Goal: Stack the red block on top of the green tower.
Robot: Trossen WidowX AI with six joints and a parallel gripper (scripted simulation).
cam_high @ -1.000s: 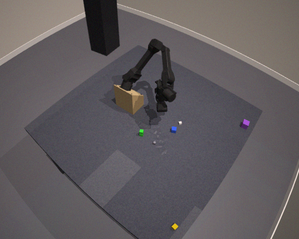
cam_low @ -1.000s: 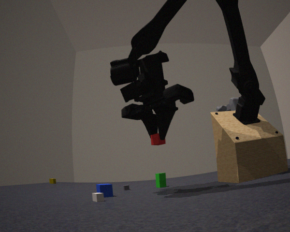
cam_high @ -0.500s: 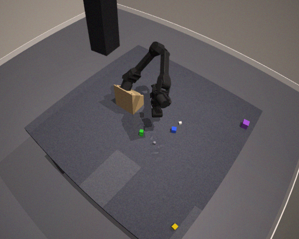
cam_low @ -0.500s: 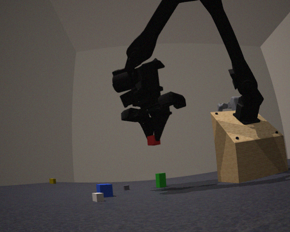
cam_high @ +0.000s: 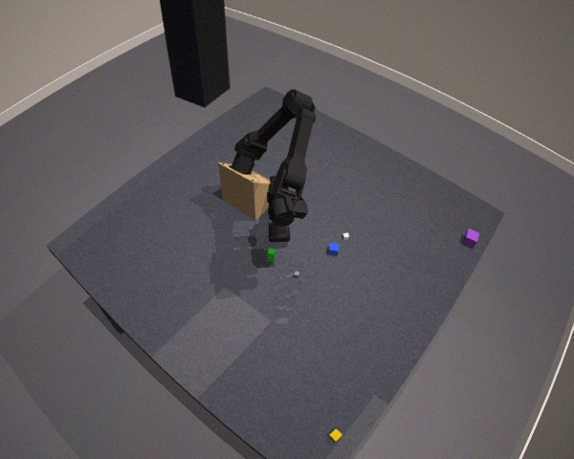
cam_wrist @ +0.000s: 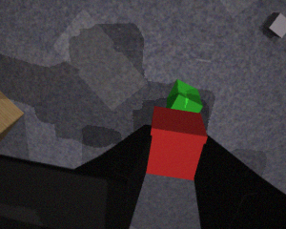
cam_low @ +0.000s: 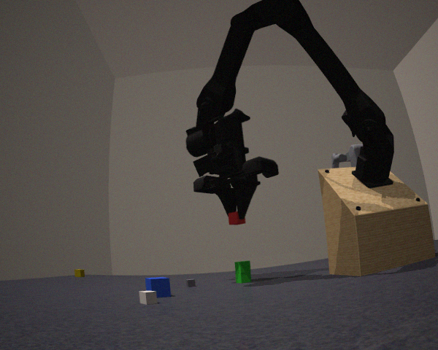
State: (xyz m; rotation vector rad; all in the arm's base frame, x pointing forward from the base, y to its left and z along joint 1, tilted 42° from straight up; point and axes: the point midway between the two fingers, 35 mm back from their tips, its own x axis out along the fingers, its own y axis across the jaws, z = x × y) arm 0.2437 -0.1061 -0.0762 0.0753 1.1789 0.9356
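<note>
My gripper tip is now 12 cm above the small grey block, 10 cm short of it and 4 cm to the left of it. Round my gripper tip: white block 19 cm to the left, 16 cm ahead, 12 cm below; red block right at my gripper tip; blue block 15 cm ahead, 12 cm to the left, 11 cm below.
</note>
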